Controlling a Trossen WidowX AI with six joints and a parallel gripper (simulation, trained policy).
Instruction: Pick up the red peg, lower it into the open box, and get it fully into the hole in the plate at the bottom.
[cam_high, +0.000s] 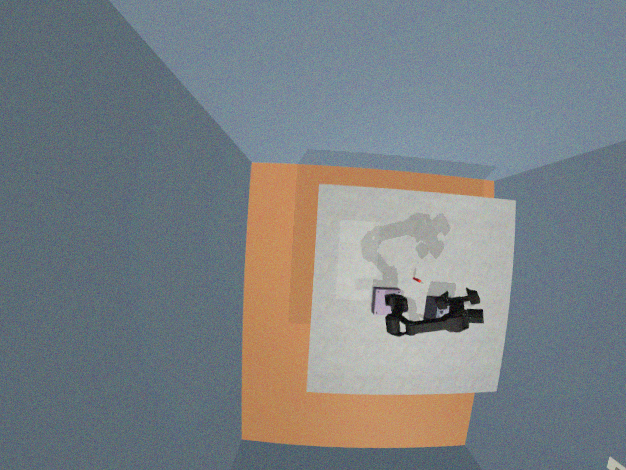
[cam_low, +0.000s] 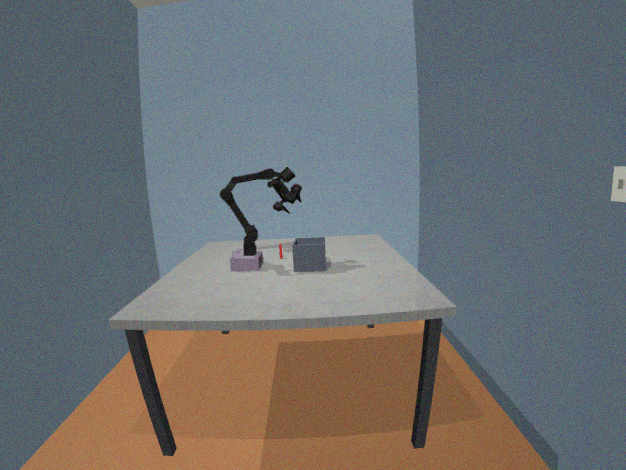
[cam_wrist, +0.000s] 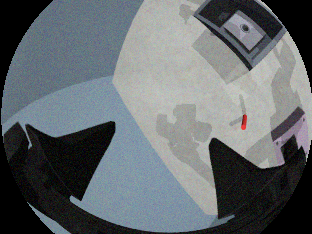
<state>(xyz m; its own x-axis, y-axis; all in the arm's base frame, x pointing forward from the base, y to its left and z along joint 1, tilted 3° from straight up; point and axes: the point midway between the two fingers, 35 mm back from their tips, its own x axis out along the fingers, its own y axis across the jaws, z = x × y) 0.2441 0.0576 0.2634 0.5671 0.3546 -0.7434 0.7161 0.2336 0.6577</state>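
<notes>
Now: gripper tip 250 mm above the red peg, 100 mm past it and 20 mm to the right of it. Also, from my gripper tip: plate (240 mm below, 200 mm to the right, 40 mm ahead).
</notes>
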